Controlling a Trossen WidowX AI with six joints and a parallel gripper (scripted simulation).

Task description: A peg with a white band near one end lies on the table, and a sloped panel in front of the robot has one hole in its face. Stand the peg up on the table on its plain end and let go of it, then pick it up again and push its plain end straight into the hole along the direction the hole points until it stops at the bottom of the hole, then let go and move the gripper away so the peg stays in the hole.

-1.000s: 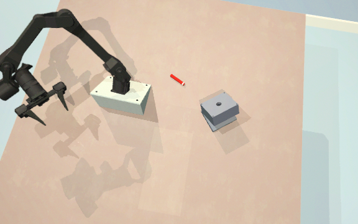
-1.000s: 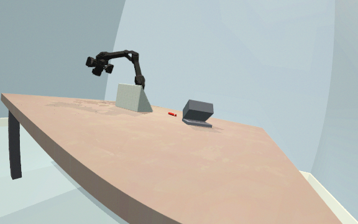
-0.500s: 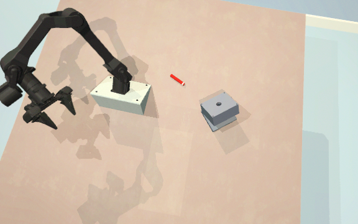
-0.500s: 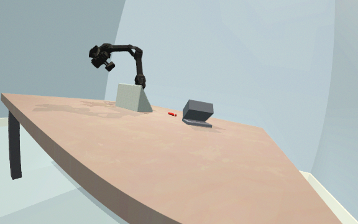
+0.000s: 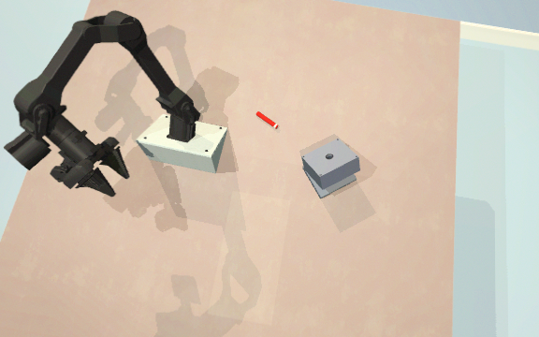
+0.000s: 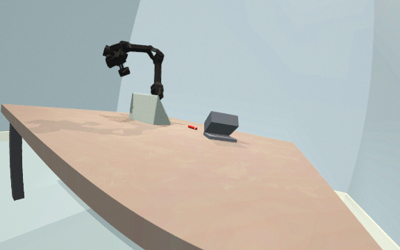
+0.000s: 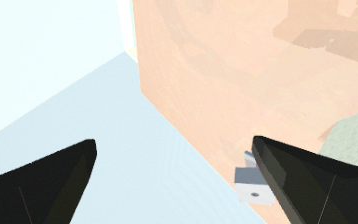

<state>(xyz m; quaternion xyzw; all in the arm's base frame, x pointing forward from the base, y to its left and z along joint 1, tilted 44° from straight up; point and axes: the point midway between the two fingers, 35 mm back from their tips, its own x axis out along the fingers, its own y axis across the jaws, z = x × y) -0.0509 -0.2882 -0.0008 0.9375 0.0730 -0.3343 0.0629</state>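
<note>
Now: gripper tip 27 cm short of the red peg, 38 cm to the right of it and 27 cm above it. From my gripper tip the other things lie so: grey sloped panel: 48 cm ahead, 27 cm to the left, 22 cm below.
</note>
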